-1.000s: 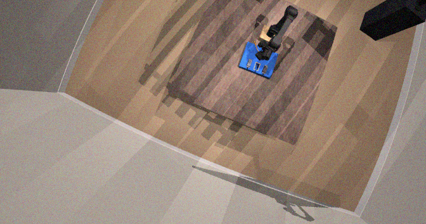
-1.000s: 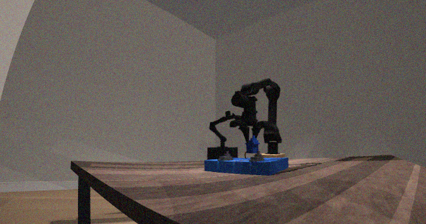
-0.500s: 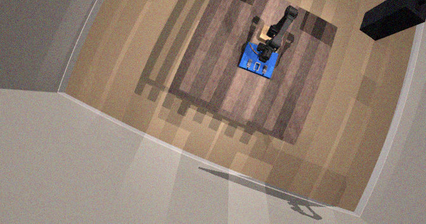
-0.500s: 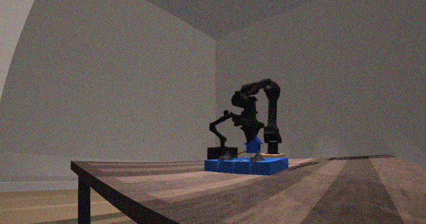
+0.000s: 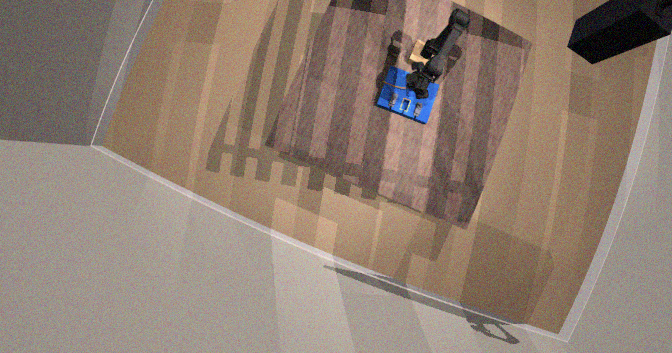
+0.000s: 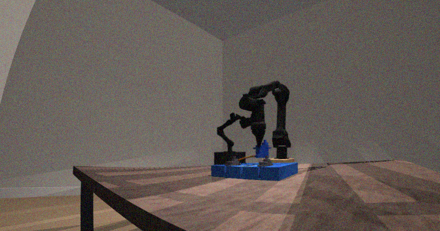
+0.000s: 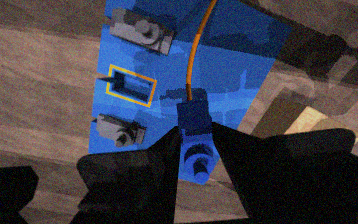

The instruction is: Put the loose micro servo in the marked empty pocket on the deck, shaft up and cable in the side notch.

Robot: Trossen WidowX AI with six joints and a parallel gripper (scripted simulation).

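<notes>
The blue robot deck is 10 mm behind my gripper tip and 100 mm below it.
</notes>
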